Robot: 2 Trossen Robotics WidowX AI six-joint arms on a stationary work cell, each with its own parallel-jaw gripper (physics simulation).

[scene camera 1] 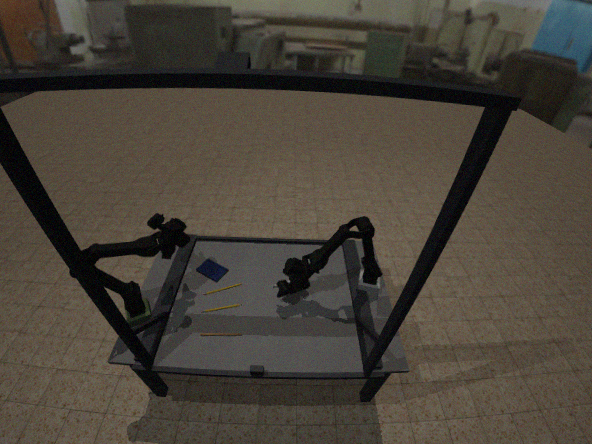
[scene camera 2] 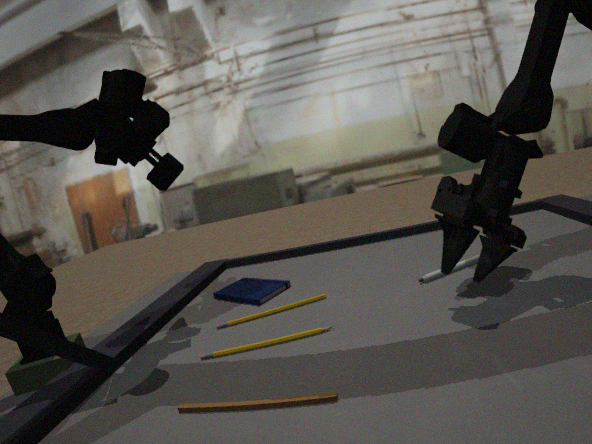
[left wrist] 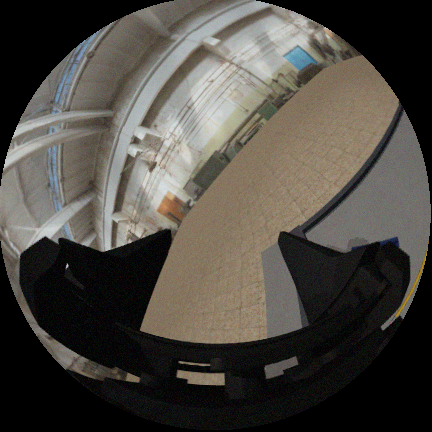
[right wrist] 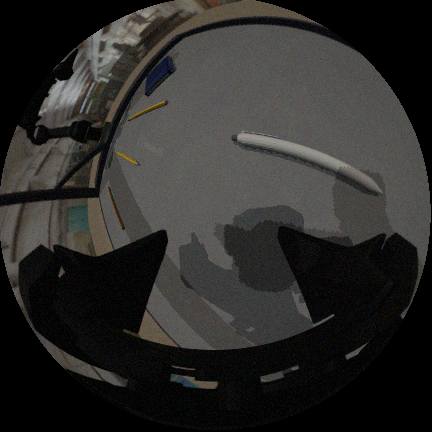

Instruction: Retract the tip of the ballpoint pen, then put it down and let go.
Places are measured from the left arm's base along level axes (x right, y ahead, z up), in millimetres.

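Pixels of known places: left gripper, fingertip midpoint: (scene camera 2: 150,154) (left wrist: 226,236); right gripper, fingertip midpoint: (scene camera 1: 284,295) (scene camera 2: 461,277) (right wrist: 223,234); left arm's base, link origin: (scene camera 1: 137,309) (right wrist: 99,134); right arm's base, link origin: (scene camera 1: 369,278).
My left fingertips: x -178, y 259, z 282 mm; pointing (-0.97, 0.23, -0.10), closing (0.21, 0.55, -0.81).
For each thing: its top centre in the pictures, then the offset to it from my left fingertips.
- white ballpoint pen, top centre: (right wrist: 317,152) (scene camera 2: 454,263) (scene camera 1: 287,281) dx +330, dy +422, dz -309 mm
- blue notebook, top centre: (scene camera 2: 250,287) (right wrist: 156,71) (scene camera 1: 212,269) dx +81, dy +122, dz -310 mm
- thin brown stick, top centre: (scene camera 2: 252,402) (right wrist: 112,204) (scene camera 1: 220,334) dx +440, dy +36, dz -315 mm
A white ballpoint pen (scene camera 1: 275,286) (scene camera 2: 434,276) (right wrist: 305,152) lies on the grey table. In the right wrist view its dark button end is near the centre, with the clip beside it, and its pointed end lies to the right, in shadow; whether the writing tip is out is too small to tell. My right gripper (scene camera 2: 460,276) (right wrist: 223,234) is open and empty, pointing down above the table close to the pen. In scene camera 2 its fingers hide part of the pen. My left gripper (left wrist: 226,236) is open and empty, raised beyond the table's left back corner, far from the pen.
A blue notebook (scene camera 1: 212,270) (scene camera 2: 252,291) (right wrist: 159,76), two yellow pencils (scene camera 1: 222,289) (scene camera 2: 270,342) and a thin brown stick (scene camera 1: 221,334) (scene camera 2: 257,403) lie on the left part of the table. A dark frame stands around the table.
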